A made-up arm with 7 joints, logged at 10 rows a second.
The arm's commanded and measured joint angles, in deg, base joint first. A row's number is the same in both.
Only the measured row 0 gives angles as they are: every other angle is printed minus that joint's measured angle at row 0.
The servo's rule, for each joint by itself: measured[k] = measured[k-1] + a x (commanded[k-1-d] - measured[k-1]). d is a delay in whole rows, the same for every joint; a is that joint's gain. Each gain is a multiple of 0.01, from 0.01 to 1. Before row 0 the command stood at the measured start. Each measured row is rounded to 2 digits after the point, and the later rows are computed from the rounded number. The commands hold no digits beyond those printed.
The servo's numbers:
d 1
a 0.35 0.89 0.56 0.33 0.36 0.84 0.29
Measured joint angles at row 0:
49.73 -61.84 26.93 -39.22 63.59 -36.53 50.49
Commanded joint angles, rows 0 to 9:
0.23 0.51 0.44 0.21 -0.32 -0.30 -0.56
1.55 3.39 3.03 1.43 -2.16 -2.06 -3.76
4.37 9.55 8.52 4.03 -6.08 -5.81 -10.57
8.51 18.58 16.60 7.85 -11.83 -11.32 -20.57
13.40 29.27 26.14 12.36 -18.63 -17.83 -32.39
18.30 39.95 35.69 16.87 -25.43 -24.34 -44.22
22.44 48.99 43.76 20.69 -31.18 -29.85 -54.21
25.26 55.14 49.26 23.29 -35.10 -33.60 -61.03
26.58 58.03 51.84 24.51 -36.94 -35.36 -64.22
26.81 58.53 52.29 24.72 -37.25 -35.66 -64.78
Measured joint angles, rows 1 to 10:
0.00 0.00 0.00 0.00 0.00 0.00 0.00
0.08 0.45 0.25 0.07 -0.12 -0.25 -0.16
0.59 3.07 1.81 0.52 -0.85 -1.77 -1.20
1.91 8.84 5.57 1.68 -2.73 -5.16 -3.92
4.22 17.51 11.75 3.72 -6.01 -10.33 -8.75
7.43 27.98 19.81 6.57 -10.55 -16.63 -15.61
11.23 38.63 28.70 9.97 -15.91 -23.11 -23.91
15.15 47.85 37.13 13.51 -21.41 -28.77 -32.70
18.69 54.34 43.92 16.74 -26.34 -32.83 -40.92
21.45 57.62 48.36 19.30 -30.16 -34.96 -47.68

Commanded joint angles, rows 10 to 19:
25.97 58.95 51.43 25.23 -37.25 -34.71 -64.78
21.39 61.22 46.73 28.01 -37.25 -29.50 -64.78
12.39 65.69 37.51 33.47 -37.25 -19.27 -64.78
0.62 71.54 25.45 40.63 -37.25 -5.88 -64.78
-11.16 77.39 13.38 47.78 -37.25 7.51 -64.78
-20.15 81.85 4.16 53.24 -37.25 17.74 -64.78
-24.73 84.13 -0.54 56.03 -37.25 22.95 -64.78
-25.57 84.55 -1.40 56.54 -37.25 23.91 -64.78
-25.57 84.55 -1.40 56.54 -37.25 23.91 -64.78
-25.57 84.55 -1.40 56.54 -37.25 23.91 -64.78
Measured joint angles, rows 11 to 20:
23.33 58.43 50.56 21.09 -32.71 -35.55 -52.64
24.25 58.89 51.05 22.46 -34.34 -34.84 -56.16
23.25 60.96 48.63 24.29 -35.39 -30.35 -58.66
19.45 65.17 42.40 27.32 -36.06 -21.04 -60.43
12.86 70.84 32.91 31.71 -36.49 -8.31 -61.69
4.45 76.67 21.97 37.01 -36.76 4.98 -62.59
-4.16 81.28 12.00 42.37 -36.94 15.70 -63.23
-11.36 83.82 4.98 46.88 -37.05 21.79 -63.68
-16.33 84.47 1.41 50.07 -37.12 23.57 -64.00
-19.56 84.54 -0.16 52.21 -37.17 23.86 -64.23

